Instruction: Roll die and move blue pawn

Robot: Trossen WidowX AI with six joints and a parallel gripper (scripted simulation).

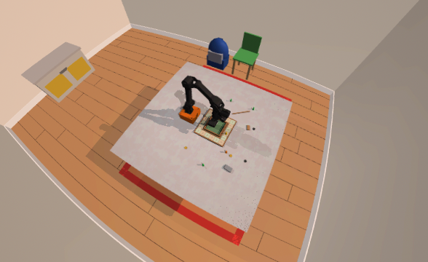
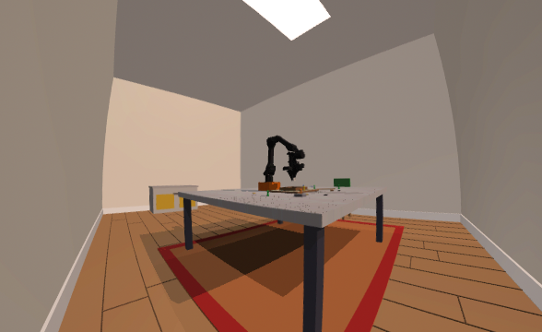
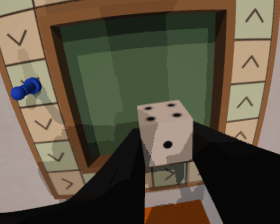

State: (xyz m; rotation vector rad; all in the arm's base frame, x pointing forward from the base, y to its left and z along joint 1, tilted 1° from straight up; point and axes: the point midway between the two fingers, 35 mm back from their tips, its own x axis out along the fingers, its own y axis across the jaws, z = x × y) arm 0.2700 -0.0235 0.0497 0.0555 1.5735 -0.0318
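Now: gripper tip 30 mm short of the blue pawn, 110 mm to the right of it and 60 mm above it. From my gripper tip the other things lie so: white die: right at my gripper tip; wooden stick: 160 mm ahead, 250 mm to the left, 90 mm below; green tray: 80 mm below.
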